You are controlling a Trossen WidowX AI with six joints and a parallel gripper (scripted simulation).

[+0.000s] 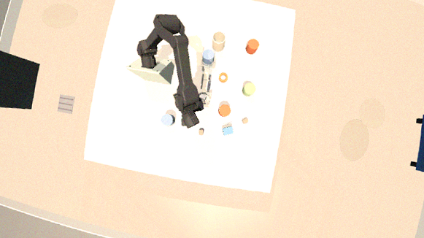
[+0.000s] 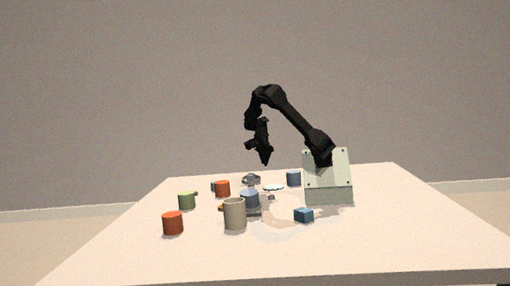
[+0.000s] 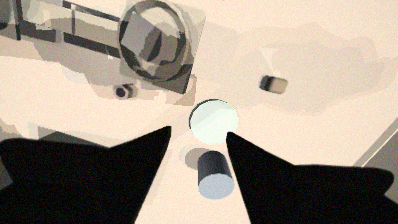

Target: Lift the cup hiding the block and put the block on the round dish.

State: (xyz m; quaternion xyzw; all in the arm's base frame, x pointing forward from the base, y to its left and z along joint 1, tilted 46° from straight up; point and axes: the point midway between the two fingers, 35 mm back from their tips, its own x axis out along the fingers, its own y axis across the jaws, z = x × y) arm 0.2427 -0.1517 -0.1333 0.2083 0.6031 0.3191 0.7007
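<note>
Now: gripper tip 70 mm to the right of the grey block, 60 mm short of it and 40 mm above it. From my gripper tip the other things lie so: pale round dish: 120 mm below, 50 mm to the right, 30 mm behind; then green cylinder: 320 mm ahead, 180 mm to the left, 90 mm below; then nut: 140 mm to the left, 120 mm below, 20 mm behind.
</note>
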